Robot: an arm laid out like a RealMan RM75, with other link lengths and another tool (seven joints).
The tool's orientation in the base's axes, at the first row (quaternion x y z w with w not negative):
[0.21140 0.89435 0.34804 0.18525]
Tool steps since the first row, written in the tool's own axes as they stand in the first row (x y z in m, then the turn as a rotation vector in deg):
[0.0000 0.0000 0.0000 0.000 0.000 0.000]
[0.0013 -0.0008 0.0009 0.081 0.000 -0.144]
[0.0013 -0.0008 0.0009 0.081 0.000 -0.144]
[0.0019 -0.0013 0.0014 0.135 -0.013 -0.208]
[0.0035 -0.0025 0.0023 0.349 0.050 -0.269]
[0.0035 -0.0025 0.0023 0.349 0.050 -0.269]
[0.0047 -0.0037 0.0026 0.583 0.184 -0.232]
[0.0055 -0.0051 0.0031 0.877 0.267 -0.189]
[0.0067 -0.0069 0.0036 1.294 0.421 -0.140]
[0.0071 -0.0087 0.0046 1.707 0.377 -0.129]
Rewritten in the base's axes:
[0.0000 0.0000 0.0000 0.000 0.000 0.000]
[-0.0009 0.0006 -0.0014 -0.137 -0.037 0.084]
[-0.0009 0.0006 -0.0014 -0.137 -0.037 0.084]
[-0.0013 0.0009 -0.0022 -0.216 -0.053 0.109]
[-0.0025 0.0014 -0.0040 -0.410 0.064 0.156]
[-0.0025 0.0014 -0.0040 -0.410 0.064 0.156]
[-0.0036 0.0013 -0.0053 -0.556 0.292 0.181]
[-0.0044 0.0011 -0.0067 -0.762 0.520 0.156]
[-0.0056 0.0007 -0.0086 -1.052 0.861 0.153]
[-0.0059 0.0003 -0.0106 -1.405 1.047 0.039]

